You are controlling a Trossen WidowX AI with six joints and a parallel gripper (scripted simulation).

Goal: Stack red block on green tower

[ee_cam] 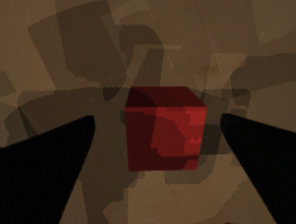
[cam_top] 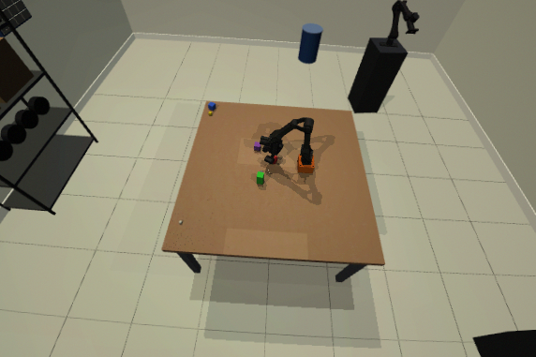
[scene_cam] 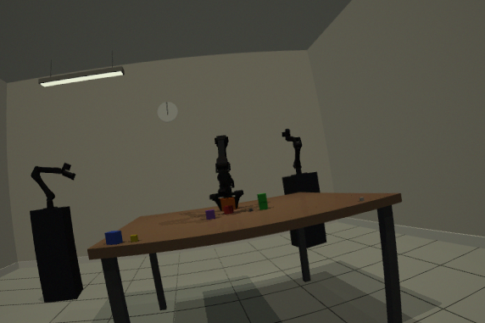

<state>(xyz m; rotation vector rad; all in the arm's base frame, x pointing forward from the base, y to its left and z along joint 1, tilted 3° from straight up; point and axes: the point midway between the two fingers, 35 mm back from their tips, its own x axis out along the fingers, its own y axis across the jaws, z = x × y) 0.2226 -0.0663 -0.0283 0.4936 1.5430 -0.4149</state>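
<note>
The red block lies right at my gripper tip. From my gripper tip the other things lie so: small grey object 90 mm ahead, 100 mm to the left, 10 mm below; then blue block 470 mm ahead, 600 mm to the right; then purple block 110 mm ahead, 130 mm to the right.
</note>
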